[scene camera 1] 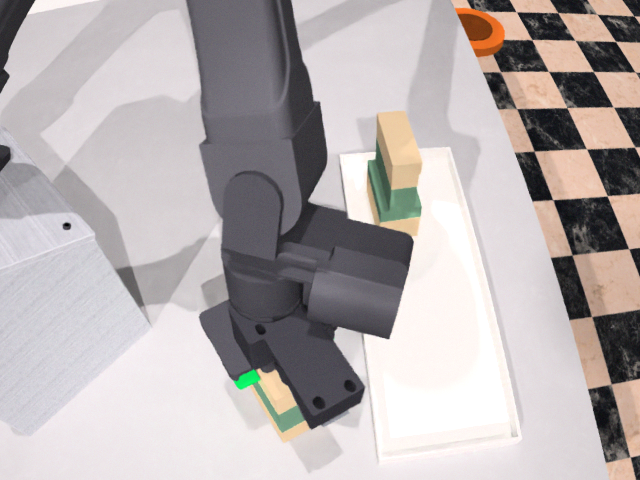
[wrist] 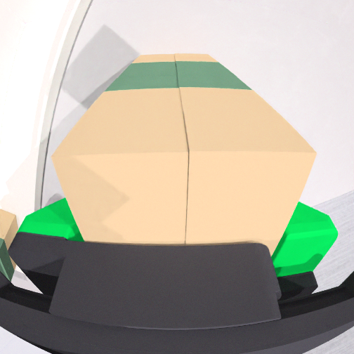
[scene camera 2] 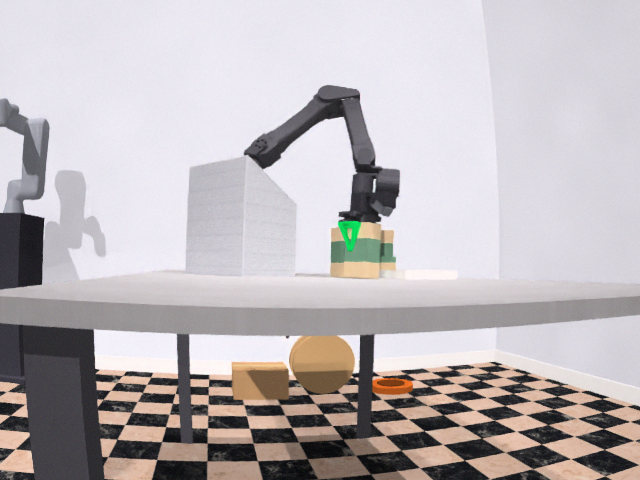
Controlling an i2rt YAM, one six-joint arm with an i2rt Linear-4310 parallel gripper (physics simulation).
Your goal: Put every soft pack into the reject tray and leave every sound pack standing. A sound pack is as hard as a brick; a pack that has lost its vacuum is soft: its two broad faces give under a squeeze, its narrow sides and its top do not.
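Frame: origin at the arm's base, x ahead, y left, z up, level; millimetres.
Seen in the pictures: gripper, between the fingertips: (scene camera 1: 272, 365) (scene camera 2: 357, 252); arm's base, origin of its link: (scene camera 2: 242, 185).
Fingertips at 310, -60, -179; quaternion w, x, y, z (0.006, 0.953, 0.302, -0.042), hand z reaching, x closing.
Note:
Pixels of each thing's top centre, then the offset from my fingertips to it, as dx, dy, dz.
- tan pack with a green band, centre of its top: (scene camera 1: 269, 381) (scene camera 2: 359, 246) +1, -22, +14
- green pack, centre of its top: (scene camera 1: 398, 136) (scene camera 2: 383, 230) +119, +236, +75
- white reject tray, centre of its top: (scene camera 1: 423, 280) (scene camera 2: 402, 270) +154, +128, -46
A tan pack with a green band (scene camera 1: 290, 416) (scene camera 2: 361, 250) (wrist: 130, 195) stands upright on the table left of the tray; a seam runs down its middle in the wrist view. My gripper (scene camera 1: 276, 386) (scene camera 2: 360, 233) (wrist: 179, 227) is shut on this pack, its green fingertips against two opposite sides near the top. No dent shows where the fingers press, though the contact is partly hidden. Another tan and green pack (scene camera 1: 398, 142) (scene camera 2: 388, 250) (wrist: 6, 226) stands in the far end of the white reject tray (scene camera 1: 509, 403) (scene camera 2: 431, 274) (wrist: 30, 75); its upper part looks narrower than its lower part.
A large grey block (scene camera 1: 56, 304) (scene camera 2: 217, 222) stands on the table to the left of the gripper. Another robot arm (scene camera 2: 33, 155) stands beyond the table's left side. An orange ring (scene camera 1: 496, 41) (scene camera 2: 392, 391) lies on the checkered floor.

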